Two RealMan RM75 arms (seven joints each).
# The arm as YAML. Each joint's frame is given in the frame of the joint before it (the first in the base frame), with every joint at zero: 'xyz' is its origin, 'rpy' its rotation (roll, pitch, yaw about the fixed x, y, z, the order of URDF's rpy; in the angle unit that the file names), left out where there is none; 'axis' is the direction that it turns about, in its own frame. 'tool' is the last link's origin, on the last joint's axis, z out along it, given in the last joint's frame.
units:
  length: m
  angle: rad
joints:
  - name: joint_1
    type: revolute
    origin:
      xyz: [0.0, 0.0, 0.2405]
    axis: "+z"
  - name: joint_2
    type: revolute
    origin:
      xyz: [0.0, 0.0, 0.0]
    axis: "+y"
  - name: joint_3
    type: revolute
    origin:
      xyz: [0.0, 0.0, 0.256]
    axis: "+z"
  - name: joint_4
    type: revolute
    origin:
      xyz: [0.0, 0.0, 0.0]
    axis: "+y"
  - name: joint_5
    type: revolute
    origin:
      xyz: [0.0, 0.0, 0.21]
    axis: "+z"
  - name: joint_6
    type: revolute
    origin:
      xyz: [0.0, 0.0, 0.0]
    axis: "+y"
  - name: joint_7
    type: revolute
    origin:
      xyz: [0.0, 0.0, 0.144]
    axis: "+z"
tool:
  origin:
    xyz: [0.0, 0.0, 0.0]
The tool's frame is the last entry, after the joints.
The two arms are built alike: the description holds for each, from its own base.
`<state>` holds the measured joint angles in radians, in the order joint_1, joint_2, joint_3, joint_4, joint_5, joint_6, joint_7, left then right.
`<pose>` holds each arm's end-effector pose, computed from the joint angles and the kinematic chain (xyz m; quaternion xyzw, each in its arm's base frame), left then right.
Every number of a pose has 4 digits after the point. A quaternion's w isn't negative.
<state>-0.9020 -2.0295 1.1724 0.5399 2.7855 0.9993 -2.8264 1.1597 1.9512 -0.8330 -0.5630 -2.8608 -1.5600 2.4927</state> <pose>-0.2573 0.4272 -0.0253 -0.7851 -0.5162 0.1616 0.3017 0.1621 0.4316 0.0216 -0.8687 0.4353 -0.2053 0.1176</pose>
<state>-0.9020 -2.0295 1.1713 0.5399 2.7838 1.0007 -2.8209 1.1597 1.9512 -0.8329 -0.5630 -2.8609 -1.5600 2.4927</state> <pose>-0.2572 0.4271 -0.0254 -0.7863 -0.5150 0.1618 0.3004 0.1622 0.4316 0.0216 -0.8686 0.4353 -0.2053 0.1177</pose>
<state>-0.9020 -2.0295 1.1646 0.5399 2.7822 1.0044 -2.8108 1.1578 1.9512 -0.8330 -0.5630 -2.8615 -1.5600 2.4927</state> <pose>-0.2571 0.4268 -0.0253 -0.7879 -0.5142 0.1614 0.2979 0.1631 0.4312 0.0217 -0.8682 0.4360 -0.2057 0.1176</pose>
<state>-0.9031 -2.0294 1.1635 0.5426 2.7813 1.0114 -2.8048 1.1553 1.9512 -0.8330 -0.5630 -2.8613 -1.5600 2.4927</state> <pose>-0.2562 0.4267 -0.0252 -0.7897 -0.5124 0.1626 0.2955 0.1641 0.4308 0.0217 -0.8676 0.4371 -0.2058 0.1173</pose>
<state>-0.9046 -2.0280 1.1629 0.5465 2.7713 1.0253 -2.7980 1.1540 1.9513 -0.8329 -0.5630 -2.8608 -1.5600 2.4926</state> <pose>-0.2542 0.4262 -0.0251 -0.7917 -0.5128 0.1621 0.2896 0.1646 0.4306 0.0216 -0.8674 0.4377 -0.2056 0.1170</pose>
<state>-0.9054 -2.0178 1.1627 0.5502 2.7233 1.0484 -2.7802 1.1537 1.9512 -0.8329 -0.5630 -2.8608 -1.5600 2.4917</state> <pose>-0.2503 0.4261 -0.0238 -0.7951 -0.5187 0.1513 0.2755 0.1647 0.4306 0.0216 -0.8676 0.4375 -0.2057 0.1169</pose>
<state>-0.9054 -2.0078 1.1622 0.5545 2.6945 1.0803 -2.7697 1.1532 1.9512 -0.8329 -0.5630 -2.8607 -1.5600 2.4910</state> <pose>-0.2485 0.4247 -0.0214 -0.7964 -0.5242 0.1490 0.2624 0.1649 0.4305 0.0216 -0.8676 0.4374 -0.2057 0.1168</pose>
